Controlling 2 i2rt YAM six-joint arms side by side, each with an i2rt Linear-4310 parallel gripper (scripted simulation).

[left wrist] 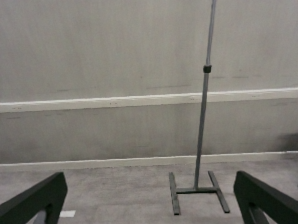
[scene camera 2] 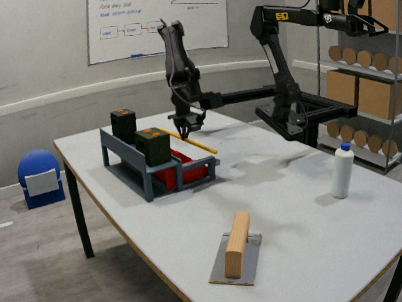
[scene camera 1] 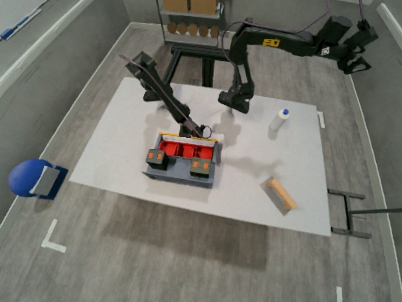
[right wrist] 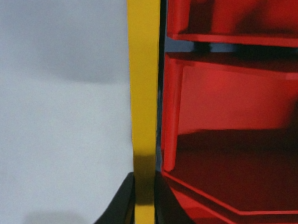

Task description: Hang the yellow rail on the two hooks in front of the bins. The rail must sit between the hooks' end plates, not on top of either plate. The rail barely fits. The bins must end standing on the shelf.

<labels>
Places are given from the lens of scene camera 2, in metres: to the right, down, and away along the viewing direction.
blue-grey shelf [scene camera 2: 147,189]: -0.17, 0.12, 1.13
green box [scene camera 2: 154,143]: -0.14, -0.02, 1.14
</labels>
